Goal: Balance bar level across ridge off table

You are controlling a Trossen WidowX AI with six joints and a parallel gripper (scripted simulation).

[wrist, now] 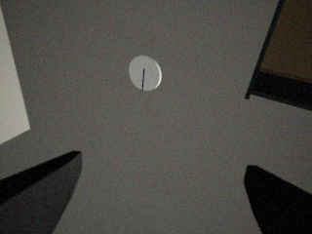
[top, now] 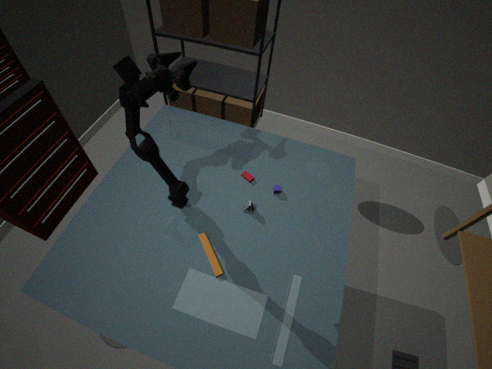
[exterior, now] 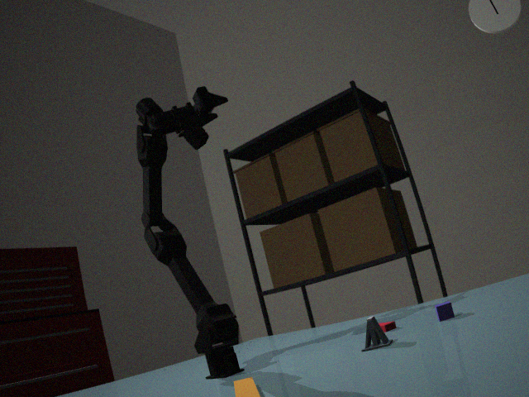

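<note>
My gripper tip is now 20 cm short of the orange bar, 36 cm to the left of it and 66 cm above it. The rest, counted from my gripper tip: red block 23 cm ahead, 10 cm to the left, 66 cm below; purple cube 40 cm ahead, 7 cm to the left, 65 cm below.
</note>
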